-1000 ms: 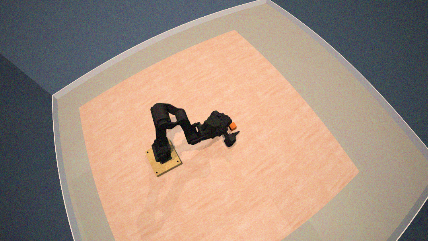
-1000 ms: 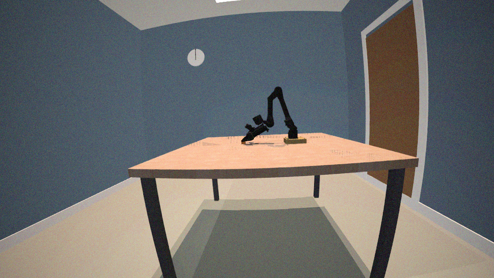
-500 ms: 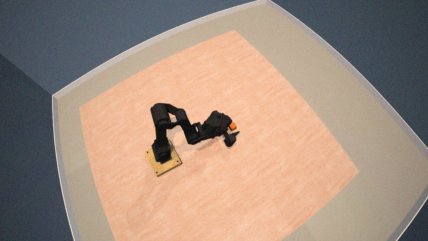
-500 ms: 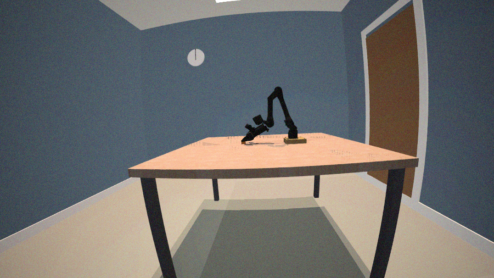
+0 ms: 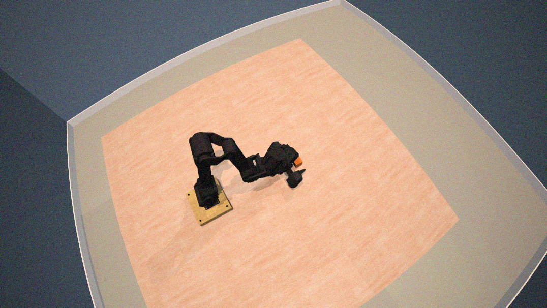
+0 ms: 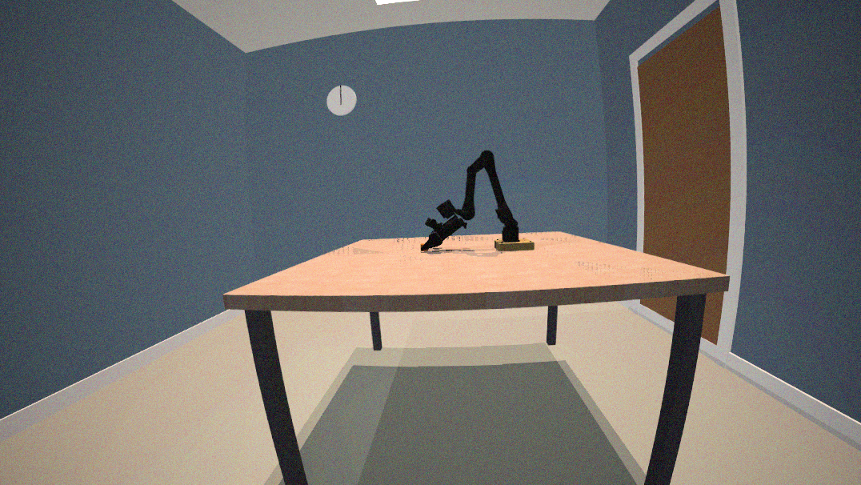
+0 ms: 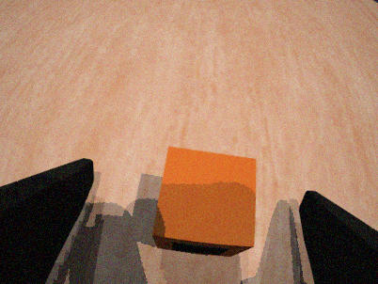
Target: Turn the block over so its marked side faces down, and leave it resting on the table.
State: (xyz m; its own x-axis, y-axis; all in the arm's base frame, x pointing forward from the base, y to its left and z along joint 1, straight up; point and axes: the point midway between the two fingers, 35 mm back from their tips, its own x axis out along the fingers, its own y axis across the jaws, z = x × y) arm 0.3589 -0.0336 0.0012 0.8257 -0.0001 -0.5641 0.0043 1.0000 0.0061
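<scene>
Right now the orange block is 2 cm behind my gripper tip.
</scene>
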